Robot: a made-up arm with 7 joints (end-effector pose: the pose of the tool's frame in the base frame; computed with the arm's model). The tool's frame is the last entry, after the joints.
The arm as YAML. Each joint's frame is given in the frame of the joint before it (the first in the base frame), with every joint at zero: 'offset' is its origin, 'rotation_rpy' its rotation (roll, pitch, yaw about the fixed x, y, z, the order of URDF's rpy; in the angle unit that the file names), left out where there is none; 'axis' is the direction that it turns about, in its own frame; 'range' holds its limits. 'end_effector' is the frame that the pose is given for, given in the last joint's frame.
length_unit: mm
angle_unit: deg
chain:
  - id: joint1
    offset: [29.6, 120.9, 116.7]
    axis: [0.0, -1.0, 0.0]
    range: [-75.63, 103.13]
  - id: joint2
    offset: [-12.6, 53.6, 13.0]
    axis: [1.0, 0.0, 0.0]
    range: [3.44, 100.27]
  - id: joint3
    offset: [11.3, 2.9, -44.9]
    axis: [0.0, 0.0, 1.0]
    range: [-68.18, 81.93]
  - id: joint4
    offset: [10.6, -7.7, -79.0]
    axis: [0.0, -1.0, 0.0]
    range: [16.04, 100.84]
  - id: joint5
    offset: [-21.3, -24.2, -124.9]
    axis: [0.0, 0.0, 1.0]
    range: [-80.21, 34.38]
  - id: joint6
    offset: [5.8, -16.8, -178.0]
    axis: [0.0, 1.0, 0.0]
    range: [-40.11, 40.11]
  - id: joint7
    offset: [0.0, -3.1, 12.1]
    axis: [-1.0, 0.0, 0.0]
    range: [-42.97, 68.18]
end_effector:
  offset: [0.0, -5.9, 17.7]
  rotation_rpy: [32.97, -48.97, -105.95]
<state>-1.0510 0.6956 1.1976 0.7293 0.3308 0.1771 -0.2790</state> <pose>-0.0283 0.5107 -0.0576 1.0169 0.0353 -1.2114</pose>
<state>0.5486 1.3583 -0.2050 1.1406 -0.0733 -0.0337 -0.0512</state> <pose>0.3035 0.4011 0.1150 1.5477 -0.4434 -2.6610</pose>
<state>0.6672 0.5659 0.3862 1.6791 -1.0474 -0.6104 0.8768</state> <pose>0.2801 0.3170 0.2519 -0.8235 -0.0027 2.4797</pose>
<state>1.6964 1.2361 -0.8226 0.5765 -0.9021 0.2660 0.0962</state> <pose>0.2571 0.4805 0.1929 1.2471 0.4591 -2.1277</pose>
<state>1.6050 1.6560 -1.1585 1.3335 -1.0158 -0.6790 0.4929</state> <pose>0.2512 0.4265 0.2051 0.0703 -0.8358 2.6552</pose>
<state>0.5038 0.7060 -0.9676 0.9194 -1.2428 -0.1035 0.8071</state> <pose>0.2748 0.2329 -0.1490 1.0909 -0.4620 2.4778</pose>
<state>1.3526 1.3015 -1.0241 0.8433 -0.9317 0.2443 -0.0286</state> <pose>0.2940 0.4437 0.1084 1.0081 0.9500 -2.5941</pose>
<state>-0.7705 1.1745 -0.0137 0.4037 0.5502 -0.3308 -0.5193</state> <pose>-0.0220 0.5047 -0.0991 0.8630 0.0607 -2.1336</pose>
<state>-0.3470 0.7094 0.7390 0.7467 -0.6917 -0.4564 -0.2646</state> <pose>0.1051 0.4667 -0.1330 0.9612 -0.3565 -2.4822</pose>
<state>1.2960 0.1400 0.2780 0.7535 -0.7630 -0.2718 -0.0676</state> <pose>0.4002 0.2247 0.1932 -1.9088 1.3927 1.7163</pose>
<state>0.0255 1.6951 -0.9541 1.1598 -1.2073 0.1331 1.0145</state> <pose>0.1444 0.4587 -0.0632 -1.6446 1.3847 -1.9213</pose>
